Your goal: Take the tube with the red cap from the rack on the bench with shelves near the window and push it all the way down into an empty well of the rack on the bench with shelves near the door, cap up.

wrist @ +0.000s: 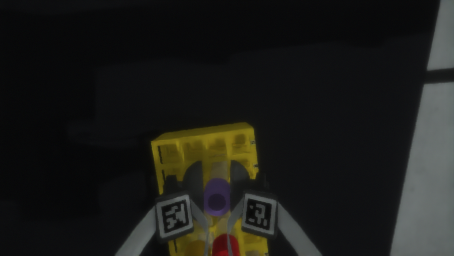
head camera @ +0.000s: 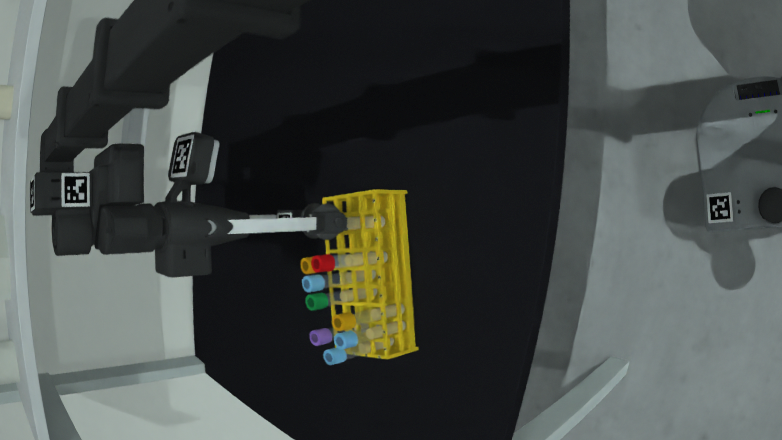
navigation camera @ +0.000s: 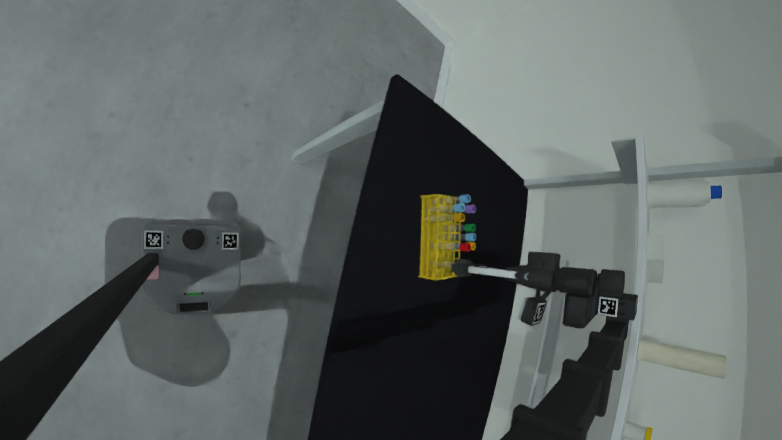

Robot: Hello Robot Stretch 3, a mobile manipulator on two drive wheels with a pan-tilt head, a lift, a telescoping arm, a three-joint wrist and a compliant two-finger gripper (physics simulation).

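Frame: origin at the robot's base, x ahead, y left, z up, level; centimetres.
Seen in the pictures: gripper, fingertip midpoint: (head camera: 333, 220) (navigation camera: 457, 266); robot's base, origin of the base link: (head camera: 772, 203) (navigation camera: 193, 237).
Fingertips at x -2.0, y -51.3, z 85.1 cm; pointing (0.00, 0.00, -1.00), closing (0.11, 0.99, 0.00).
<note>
Pixels of each thing's middle, then the offset from my fingertips to it. "*": a spot on its surface instead. Level surfaces: height alone.
- yellow rack, body centre: (head camera: 369, 275) (navigation camera: 440, 236) dx +6.7, dy -0.8, dz -6.0 cm
- held tube, body centre: (head camera: 350, 223) (navigation camera: 448, 264) dx +0.3, dy +0.2, dz -2.5 cm
- tube with a red cap, surface spot: (head camera: 323, 263) (navigation camera: 465, 247) * dx +4.6, dy +0.9, dz +2.8 cm
- black bench top, its level: dz -8.9 cm
My gripper (head camera: 329, 220) (navigation camera: 462, 267) (wrist: 216, 180) is shut on a tube with a purple cap, at one end of a yellow rack (head camera: 401, 273) (navigation camera: 423, 240) (wrist: 205, 132). The purple cap (wrist: 217, 197) shows between the fingertips in the wrist view. The pale lower body of this held tube (head camera: 358, 222) (navigation camera: 440, 264) stands inside the rack, below the fingers. A tube with a red cap (head camera: 323, 263) (navigation camera: 464, 247) (wrist: 226, 246) stands cap up in the same rack, near the gripper and apart from it. The fingers hide the held cap in the head view. I cannot tell which bench this is.
Green (head camera: 317, 301), orange (head camera: 343, 321), light blue (head camera: 313, 282) and purple (head camera: 320, 336) caps stand farther along the rack. The rack stands on a black bench top (head camera: 464, 164) (navigation camera: 404, 164). A shelf (navigation camera: 640, 218) with bottles rises beside the bench, close to the arm.
</note>
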